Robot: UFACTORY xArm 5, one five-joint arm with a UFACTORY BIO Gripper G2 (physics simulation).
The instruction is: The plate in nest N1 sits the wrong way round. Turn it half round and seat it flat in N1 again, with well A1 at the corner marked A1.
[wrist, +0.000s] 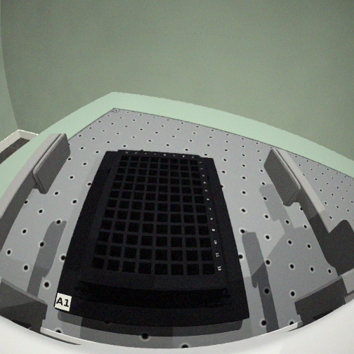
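Note:
The black plate [152, 215], with a grid of square wells, lies in the black nest [236, 285] in the middle of the wrist view. Small numbers run down its right edge from the far end, 12 nearest; faint small marks line its far edge. The white A1 label [62, 302] is at the nest's near left corner, diagonally across from the low-number end. My gripper [167, 170] is wide open and empty, one finger to the left and one to the right of the plate, above the board and apart from the plate.
A grey perforated board [255, 200] lies under the nest, on a pale green table [200, 118]. Part of a white-rimmed tray [26, 134] shows at the far left, behind the left finger. Shadows of the fingers fall on the board on both sides of the nest.

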